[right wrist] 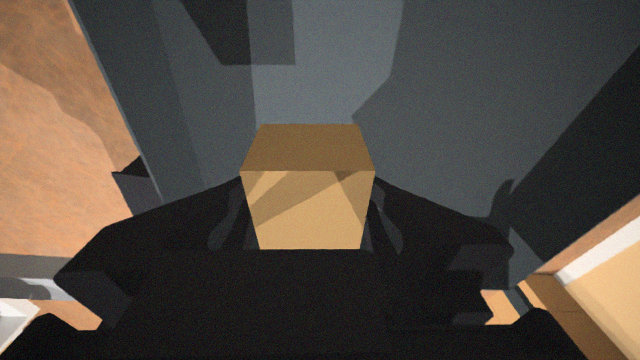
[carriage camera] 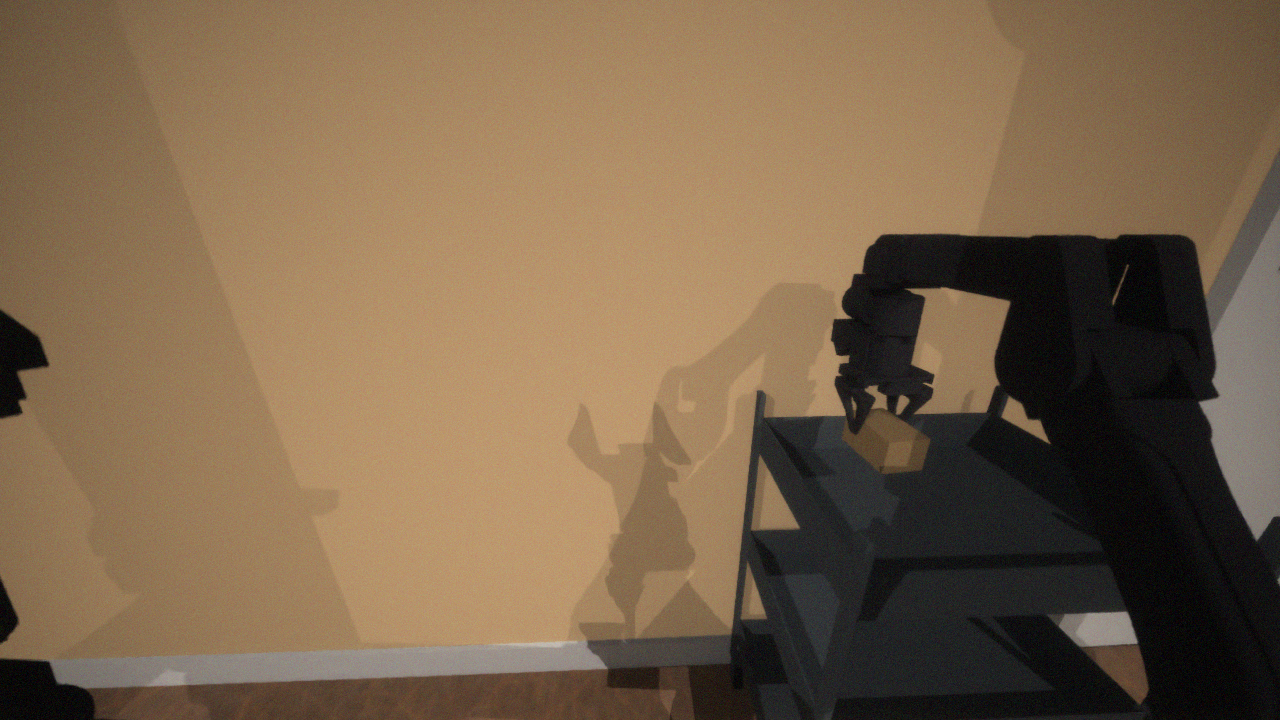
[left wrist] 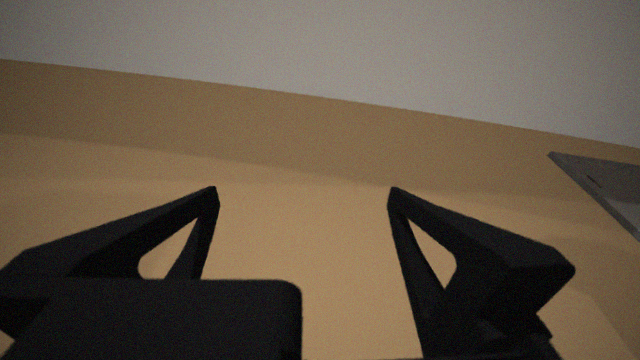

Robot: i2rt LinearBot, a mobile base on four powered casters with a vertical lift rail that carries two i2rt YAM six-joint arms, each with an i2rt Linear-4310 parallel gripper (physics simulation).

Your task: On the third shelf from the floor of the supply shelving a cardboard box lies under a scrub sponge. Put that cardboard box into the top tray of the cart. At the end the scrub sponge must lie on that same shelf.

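Frame: origin at the left arm's base, x ahead, y left, z up, level; metres.
Seen in the pictures: left gripper, fingertip midpoint: (left wrist: 304, 195); right gripper, fingertip midpoint: (right wrist: 309, 178) (carriage camera: 872, 431).
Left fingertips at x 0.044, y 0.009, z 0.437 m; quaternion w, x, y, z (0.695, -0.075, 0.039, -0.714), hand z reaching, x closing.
Note:
A point is followed by its place in that frame.
The cardboard box (carriage camera: 902, 447) {x 0.373, y -0.654, z 0.120 m} (right wrist: 310, 212) {x 0.437, y -0.653, z 0.130 m} is tan and held between the fingers of my right gripper (carriage camera: 878, 417) {x 0.440, y -0.652, z 0.105 m} (right wrist: 309, 178) {x 0.440, y -0.652, z 0.105 m}, which points down and is shut on it. The box is over the far part of the cart's top tray (carriage camera: 975, 514) {x 0.388, y -0.795, z -0.003 m} (right wrist: 325, 60) {x 0.486, y -0.658, z -0.003 m}, inside its rims as seen from the carriage camera. Whether its underside touches the tray floor I cannot tell. My left gripper (left wrist: 304, 195) {x 0.044, y 0.009, z 0.437 m} is open and empty, with wall behind its fingers. The scrub sponge and the supply shelving do not show in these views.
The dark grey cart has corner posts (carriage camera: 759, 447) {x 0.542, y -0.518, z 0.007 m} and lower trays (carriage camera: 948, 667) {x 0.341, y -0.794, z -0.268 m}. A tan wall (carriage camera: 447, 268) {x 0.554, y 0.018, z 0.336 m} stands behind it, with a white baseboard (carriage camera: 358, 660) {x 0.512, y 0.400, z -0.596 m} above the brown floor (carriage camera: 402, 698) {x 0.474, y 0.282, z -0.665 m} (right wrist: 50, 150) {x -0.170, y 0.432, z -0.666 m}. A grey panel (left wrist: 617, 182) {x 0.653, y -1.599, z 1.240 m} shows at the right of the left wrist view.

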